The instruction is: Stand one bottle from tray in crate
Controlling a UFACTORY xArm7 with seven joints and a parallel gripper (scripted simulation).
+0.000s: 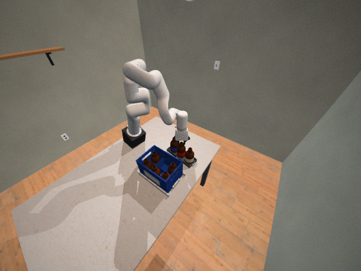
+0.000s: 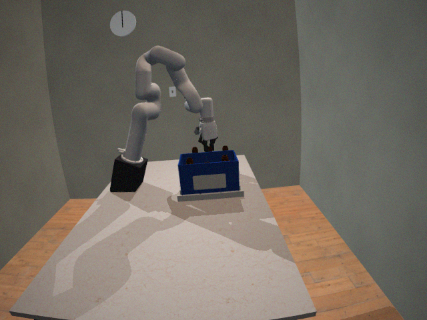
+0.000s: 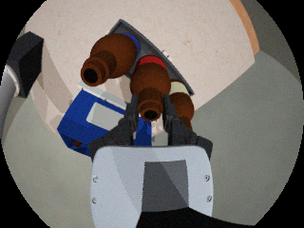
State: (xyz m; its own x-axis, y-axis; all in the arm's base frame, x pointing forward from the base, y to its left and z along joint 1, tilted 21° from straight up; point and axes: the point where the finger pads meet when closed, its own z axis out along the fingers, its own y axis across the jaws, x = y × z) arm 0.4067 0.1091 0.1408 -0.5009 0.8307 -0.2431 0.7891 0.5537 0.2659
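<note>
Right now the dark tray is 140 mm below my hand. The rest, counted from my hand: blue crate (30 mm behind, 250 mm to the right, 70 mm below).
</note>
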